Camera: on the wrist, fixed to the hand. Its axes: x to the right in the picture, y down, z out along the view.
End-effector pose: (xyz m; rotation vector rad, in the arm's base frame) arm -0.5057 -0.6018 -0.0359 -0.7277 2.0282 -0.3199
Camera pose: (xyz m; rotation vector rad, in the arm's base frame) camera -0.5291 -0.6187 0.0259 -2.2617 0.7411 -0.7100
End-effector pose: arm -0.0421 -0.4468 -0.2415 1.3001 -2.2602 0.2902
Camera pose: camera 0.0146 -0.4251 -0.2104 2.5711 -0.7850 -0.8206
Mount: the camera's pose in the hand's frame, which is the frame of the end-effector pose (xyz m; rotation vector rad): -0.0229 -0.0350 -0.0539 -0.2635 -0.3778 -1.6001
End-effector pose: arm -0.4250 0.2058 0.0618 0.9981 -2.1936 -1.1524
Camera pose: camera -0.3607 0.1831 0.0600 -1.9627 0.7394 1.6547
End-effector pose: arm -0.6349 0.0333 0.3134 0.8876 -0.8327 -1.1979
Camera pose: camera -0.6047 0.0579 0.2574 1.0938 -0.0526 -2.8364
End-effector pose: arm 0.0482 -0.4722 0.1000 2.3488 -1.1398 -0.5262
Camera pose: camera 0.0850 -0.4216 0.1271 2.4683 0.9478 -1.4891
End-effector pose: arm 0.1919 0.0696 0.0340 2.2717 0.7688 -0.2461
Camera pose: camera 0.1503 0.1160 0.0619 0.8460 2.0370 -1.1295
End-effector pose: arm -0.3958 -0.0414 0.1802 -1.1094 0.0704 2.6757
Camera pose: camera -0.3345 -0.0195 0.1597 -0.2978 -0.8524 1.3333
